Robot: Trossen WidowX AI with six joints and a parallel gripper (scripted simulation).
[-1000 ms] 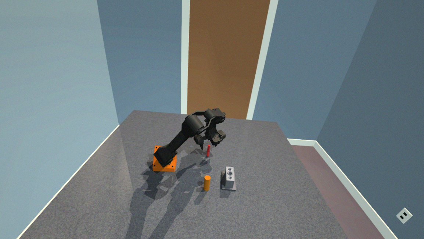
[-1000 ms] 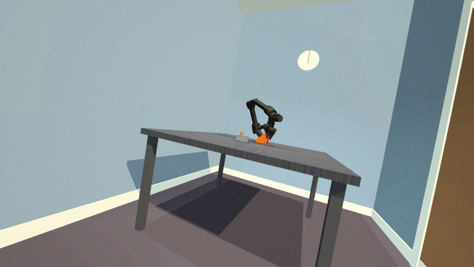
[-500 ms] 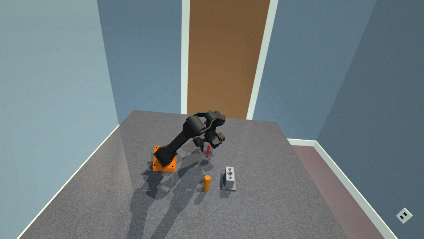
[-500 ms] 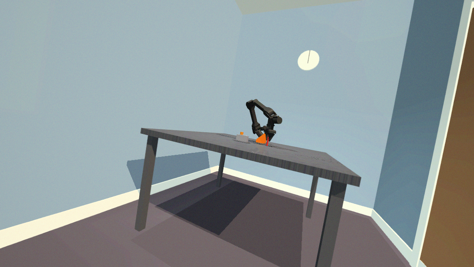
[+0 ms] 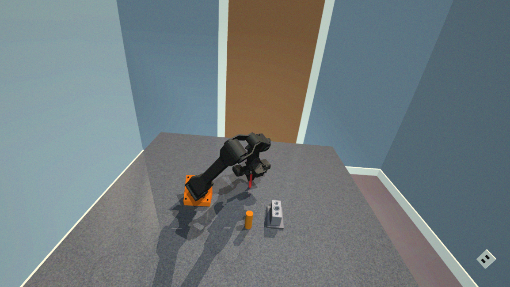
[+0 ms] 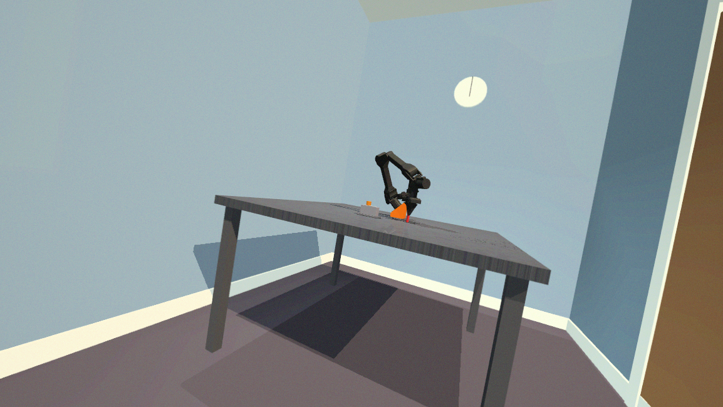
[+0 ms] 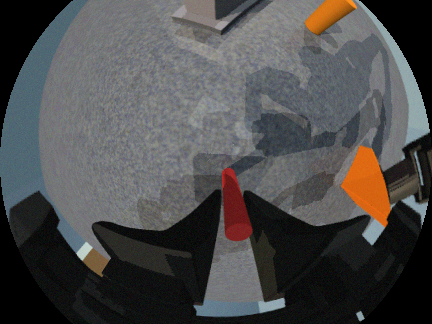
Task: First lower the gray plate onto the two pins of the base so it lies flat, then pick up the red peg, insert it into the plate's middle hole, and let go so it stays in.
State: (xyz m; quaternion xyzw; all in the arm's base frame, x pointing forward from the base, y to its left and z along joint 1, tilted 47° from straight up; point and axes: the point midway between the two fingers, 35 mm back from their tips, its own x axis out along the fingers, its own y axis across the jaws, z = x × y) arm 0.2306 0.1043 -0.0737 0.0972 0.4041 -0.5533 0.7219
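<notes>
Now: the gray plate 190 mm to the right of my gripper tip and 120 mm ahead of it. The rest, counted from my gripper tip: base 190 mm to the right, 120 mm ahead, 30 mm below; red peg right at my gripper tip; orange cylinder 250 mm to the right.
</notes>
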